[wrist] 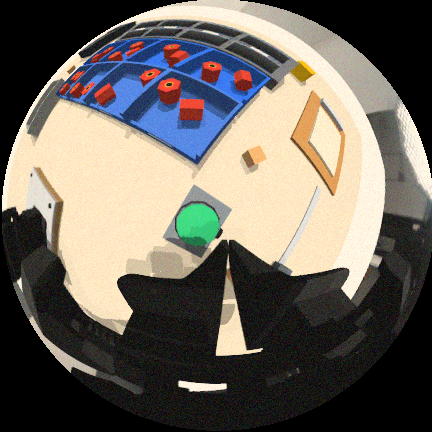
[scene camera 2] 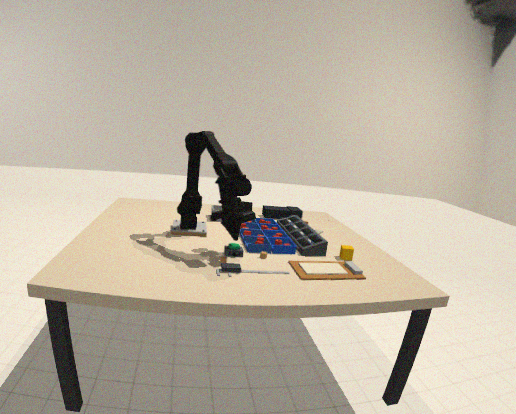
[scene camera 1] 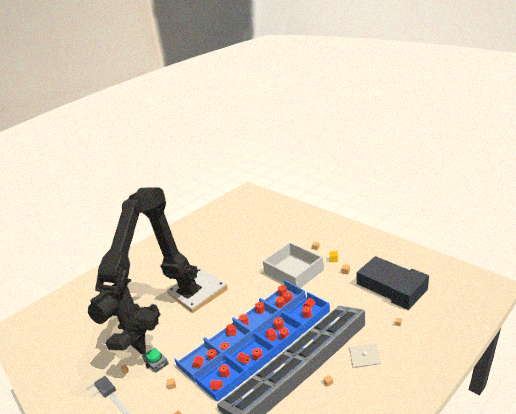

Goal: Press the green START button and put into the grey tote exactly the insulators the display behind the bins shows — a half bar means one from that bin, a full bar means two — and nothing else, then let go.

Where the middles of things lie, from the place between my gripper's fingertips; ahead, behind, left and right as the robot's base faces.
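The hand tool (wrist: 279, 264) is 160 mm to the right of my hand, 30 mm ahead of it and 50 mm below it. The black box (scene camera 1: 404, 287) is 650 mm to the left of my hand, 380 mm ahead of it and 30 mm below it. I see the dark display (scene camera 1: 296, 377) 330 mm ahead of my hand, 250 mm to the left of it and 30 mm below it, and the grey tote (scene camera 1: 297, 265) is 560 mm to the left of my hand, 60 mm ahead of it and 30 mm below it.
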